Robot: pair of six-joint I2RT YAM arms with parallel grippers.
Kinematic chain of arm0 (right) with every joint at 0, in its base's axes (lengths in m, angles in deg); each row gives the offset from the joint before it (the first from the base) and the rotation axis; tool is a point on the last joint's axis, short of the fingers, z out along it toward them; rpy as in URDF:
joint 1: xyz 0 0 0.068 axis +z
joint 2: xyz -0.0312 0.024 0.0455 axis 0.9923 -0.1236 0
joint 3: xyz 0.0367 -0.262 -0.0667 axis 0.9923 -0.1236 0
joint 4: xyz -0.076 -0.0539 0.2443 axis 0.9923 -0.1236 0
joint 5: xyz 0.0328 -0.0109 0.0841 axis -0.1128 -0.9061 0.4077
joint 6: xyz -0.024 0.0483 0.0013 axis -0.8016 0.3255 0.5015
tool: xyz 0 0 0 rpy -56.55 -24.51 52.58
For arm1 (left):
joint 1: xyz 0 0 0.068 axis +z
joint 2: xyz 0.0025 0.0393 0.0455 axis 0.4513 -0.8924 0
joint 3: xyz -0.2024 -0.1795 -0.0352 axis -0.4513 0.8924 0
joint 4: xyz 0.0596 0.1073 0.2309 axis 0.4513 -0.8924 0
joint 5: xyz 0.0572 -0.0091 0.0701 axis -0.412 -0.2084 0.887
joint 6: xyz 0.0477 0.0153 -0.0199 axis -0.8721 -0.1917 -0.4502
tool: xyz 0 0 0 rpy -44.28 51.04 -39.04
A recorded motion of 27 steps. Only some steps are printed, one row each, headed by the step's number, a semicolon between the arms.
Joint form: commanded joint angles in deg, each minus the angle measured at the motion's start. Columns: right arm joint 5, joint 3, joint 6, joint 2, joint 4, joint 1; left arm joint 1, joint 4, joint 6, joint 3, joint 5, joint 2.
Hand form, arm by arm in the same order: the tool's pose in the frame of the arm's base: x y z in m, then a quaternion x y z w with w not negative. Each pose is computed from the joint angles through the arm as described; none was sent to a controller.
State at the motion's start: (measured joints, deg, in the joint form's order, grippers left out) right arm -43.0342 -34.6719 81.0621 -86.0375 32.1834 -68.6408; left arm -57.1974 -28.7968 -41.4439 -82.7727 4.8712 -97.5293
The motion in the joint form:
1: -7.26 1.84 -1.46 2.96 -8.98 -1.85; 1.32 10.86 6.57 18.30 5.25 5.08
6: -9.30 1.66 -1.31 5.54 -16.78 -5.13; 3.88 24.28 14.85 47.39 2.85 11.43
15: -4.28 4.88 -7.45 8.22 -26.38 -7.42; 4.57 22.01 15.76 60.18 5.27 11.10
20: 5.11 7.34 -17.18 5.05 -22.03 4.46; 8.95 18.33 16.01 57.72 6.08 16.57
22: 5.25 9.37 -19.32 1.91 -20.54 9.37; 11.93 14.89 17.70 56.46 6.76 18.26
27: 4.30 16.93 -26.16 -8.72 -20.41 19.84; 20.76 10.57 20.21 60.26 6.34 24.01
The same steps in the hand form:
1: 0.2607 0.0615 0.2595 0.04819 0.84940 0.20367 0.48448; 0.2597 -0.1461 0.4981 0.20884 0.78368 -0.17118 0.55940
6: 0.2501 0.0430 0.2563 0.08732 0.87053 0.16555 0.45514; 0.2734 -0.1397 0.3888 0.14953 0.84226 -0.19590 0.47944
15: 0.2387 0.0345 0.2711 0.04040 0.88737 0.16423 0.42893; 0.2699 -0.1323 0.3082 0.13247 0.90767 -0.14414 0.37123
20: 0.2396 0.0933 0.2808 -0.16563 0.85149 0.24562 0.43267; 0.2580 -0.1024 0.3429 0.09203 0.89731 -0.13352 0.41053
22: 0.2429 0.1189 0.2819 -0.21843 0.83779 0.25746 0.42909; 0.2530 -0.0851 0.3525 0.05290 0.90236 -0.12273 0.40973
27: 0.2530 0.1846 0.2766 -0.33895 0.81023 0.25987 0.40137; 0.2337 -0.0405 0.3478 -0.03561 0.91183 -0.09934 0.39677

